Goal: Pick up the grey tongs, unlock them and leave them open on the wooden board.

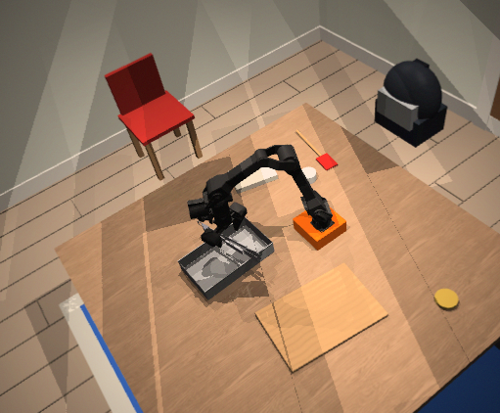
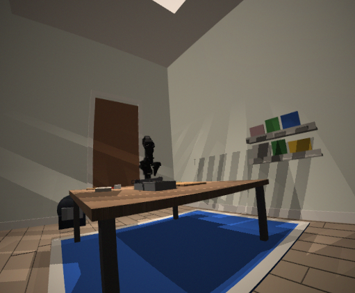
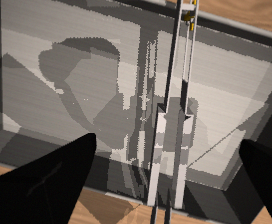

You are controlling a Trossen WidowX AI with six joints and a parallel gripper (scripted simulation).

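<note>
Right now the grey roasting tin is 70 mm below my gripper tip, 30 mm ahead of it and 10 mm to the left of it. From my gripper tip the other things lie so: wooden board 400 mm to the left, 90 mm below, 70 mm behind; then pale flat block 300 mm behind, 270 mm to the right, 80 mm below; then white cylinder 460 mm behind, 90 mm to the right, 80 mm below.
</note>
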